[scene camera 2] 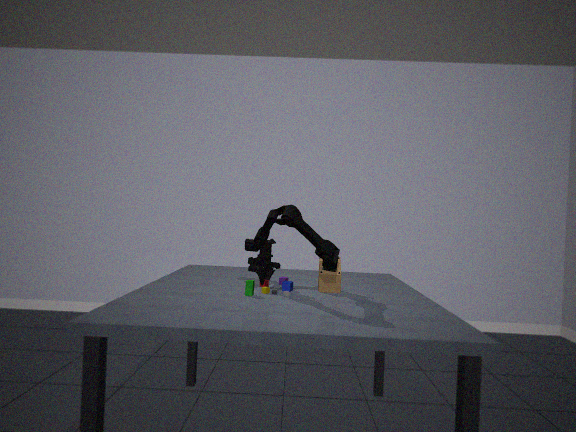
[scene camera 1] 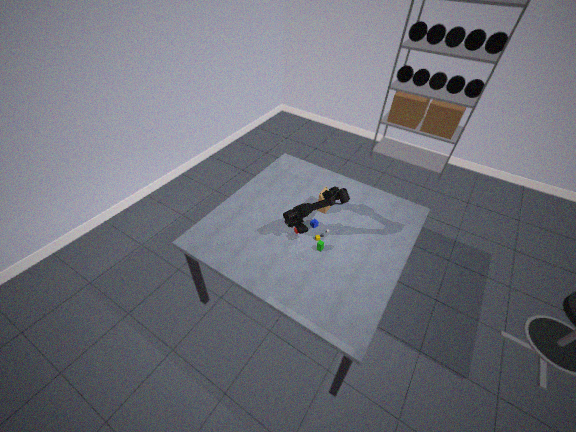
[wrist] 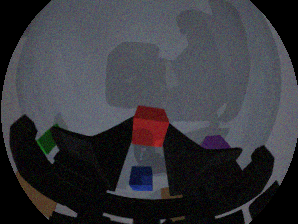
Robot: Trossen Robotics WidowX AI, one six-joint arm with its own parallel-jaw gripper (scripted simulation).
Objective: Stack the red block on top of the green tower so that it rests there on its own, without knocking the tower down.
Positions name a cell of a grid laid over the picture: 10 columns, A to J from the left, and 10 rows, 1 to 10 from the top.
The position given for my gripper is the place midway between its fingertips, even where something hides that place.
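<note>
Looking through the wrist camera, I find my gripper (wrist: F6), and I can see a red block (wrist: F6) as well.
</note>
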